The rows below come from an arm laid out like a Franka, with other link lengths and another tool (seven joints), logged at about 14 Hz.
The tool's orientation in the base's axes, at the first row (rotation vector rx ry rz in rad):
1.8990 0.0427 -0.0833
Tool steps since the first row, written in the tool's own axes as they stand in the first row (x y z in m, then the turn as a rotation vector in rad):
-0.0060 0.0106 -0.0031 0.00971 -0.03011 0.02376
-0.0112 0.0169 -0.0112 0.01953 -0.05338 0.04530
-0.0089 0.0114 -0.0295 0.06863 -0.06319 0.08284
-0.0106 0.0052 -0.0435 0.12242 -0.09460 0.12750
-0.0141 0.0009 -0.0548 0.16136 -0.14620 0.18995
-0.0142 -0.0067 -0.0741 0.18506 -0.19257 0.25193
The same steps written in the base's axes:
-0.0051 -0.0004 0.0115 0.00666 -0.01284 -0.03683
-0.0096 0.0053 0.0204 0.01401 -0.02580 -0.06649
-0.0070 0.0243 0.0210 0.06087 -0.05871 -0.09172
-0.0086 0.0396 0.0198 0.11061 -0.09142 -0.14000
-0.0120 0.0517 0.0196 0.14347 -0.13424 -0.21187
-0.0119 0.0724 0.0187 0.16151 -0.17814 -0.27745

